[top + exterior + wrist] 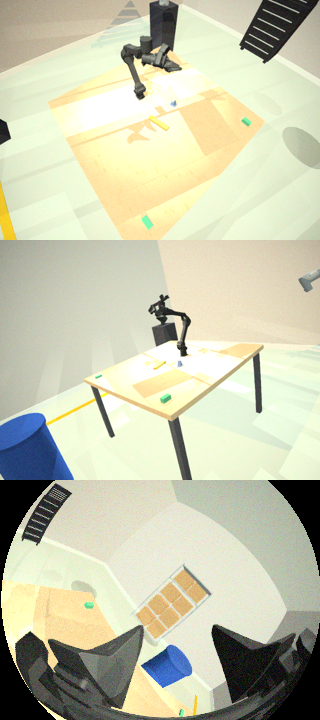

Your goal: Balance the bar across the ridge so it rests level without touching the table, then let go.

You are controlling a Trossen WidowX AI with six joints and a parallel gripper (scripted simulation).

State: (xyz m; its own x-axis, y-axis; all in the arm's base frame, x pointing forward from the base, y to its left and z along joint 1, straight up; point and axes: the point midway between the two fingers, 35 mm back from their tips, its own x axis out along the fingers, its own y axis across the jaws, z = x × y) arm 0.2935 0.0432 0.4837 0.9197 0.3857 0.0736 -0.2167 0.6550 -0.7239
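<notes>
The yellow bar is 48 cm below my gripper tip, 10 cm to the right of it and 2 cm behind it.
</notes>
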